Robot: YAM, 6 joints.
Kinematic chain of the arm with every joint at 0, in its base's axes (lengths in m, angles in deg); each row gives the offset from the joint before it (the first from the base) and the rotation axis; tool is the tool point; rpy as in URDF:
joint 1: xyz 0 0 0.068 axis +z
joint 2: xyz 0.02 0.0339 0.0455 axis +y
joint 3: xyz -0.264 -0.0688 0 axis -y
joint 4: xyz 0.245 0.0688 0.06 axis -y
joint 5: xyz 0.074 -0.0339 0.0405 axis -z
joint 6: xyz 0.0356 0 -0.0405 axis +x
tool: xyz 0 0 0 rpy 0 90 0
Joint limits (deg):
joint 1: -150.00..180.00
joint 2: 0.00..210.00
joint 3: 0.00..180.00
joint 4: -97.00..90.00
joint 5: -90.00..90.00
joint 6: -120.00..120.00
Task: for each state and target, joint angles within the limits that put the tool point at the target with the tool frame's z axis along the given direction. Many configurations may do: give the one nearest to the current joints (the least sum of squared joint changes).
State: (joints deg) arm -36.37 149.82 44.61 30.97 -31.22 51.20
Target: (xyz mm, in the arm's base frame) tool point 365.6 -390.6 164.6 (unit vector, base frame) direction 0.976 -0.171 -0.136
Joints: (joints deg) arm -49.29 135.95 95.15 30.74 -38.92 51.20
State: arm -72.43 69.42 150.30 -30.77 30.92 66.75
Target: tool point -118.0 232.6 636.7 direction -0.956 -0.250 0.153
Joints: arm -70.83 68.48 179.88 5.55 80.12 66.75
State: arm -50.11 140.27 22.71 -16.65 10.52 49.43
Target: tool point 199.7 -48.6 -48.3 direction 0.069 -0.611 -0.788
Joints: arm -7.75 133.79 26.04 28.58 36.61 49.43
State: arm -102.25 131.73 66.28 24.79 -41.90 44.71
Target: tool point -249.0 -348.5 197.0 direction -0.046 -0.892 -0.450
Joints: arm -127.99 110.29 70.85 7.84 -30.84 44.71
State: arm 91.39 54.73 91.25 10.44 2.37 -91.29
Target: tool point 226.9 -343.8 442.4 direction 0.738 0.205 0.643
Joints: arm 119.75 5.59 115.78 -3.87 47.94 -91.29
